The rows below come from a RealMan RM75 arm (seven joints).
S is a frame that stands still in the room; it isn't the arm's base.
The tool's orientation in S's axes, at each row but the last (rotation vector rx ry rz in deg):
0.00, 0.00, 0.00
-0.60, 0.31, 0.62
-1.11, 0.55, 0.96
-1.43, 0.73, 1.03
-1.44, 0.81, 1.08
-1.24, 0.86, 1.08
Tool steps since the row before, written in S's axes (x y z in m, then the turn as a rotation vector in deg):
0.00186, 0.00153, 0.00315, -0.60, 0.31, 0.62
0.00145, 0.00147, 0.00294, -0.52, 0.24, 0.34
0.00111, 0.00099, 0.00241, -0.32, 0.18, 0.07
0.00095, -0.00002, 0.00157, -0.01, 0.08, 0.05
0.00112, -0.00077, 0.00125, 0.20, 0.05, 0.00
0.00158, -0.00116, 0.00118, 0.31, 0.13, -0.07
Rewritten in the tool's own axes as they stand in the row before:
0.00186, 0.00153, 0.00315, -0.60, 0.31, 0.62
0.00145, 0.00142, 0.00296, -0.52, 0.24, 0.34
0.00110, 0.00092, 0.00244, -0.32, 0.18, 0.07
0.00093, -0.00008, 0.00158, -0.01, 0.08, 0.05
0.00109, -0.00082, 0.00125, 0.20, 0.05, 0.00
0.00154, -0.00121, 0.00118, 0.31, 0.13, -0.06

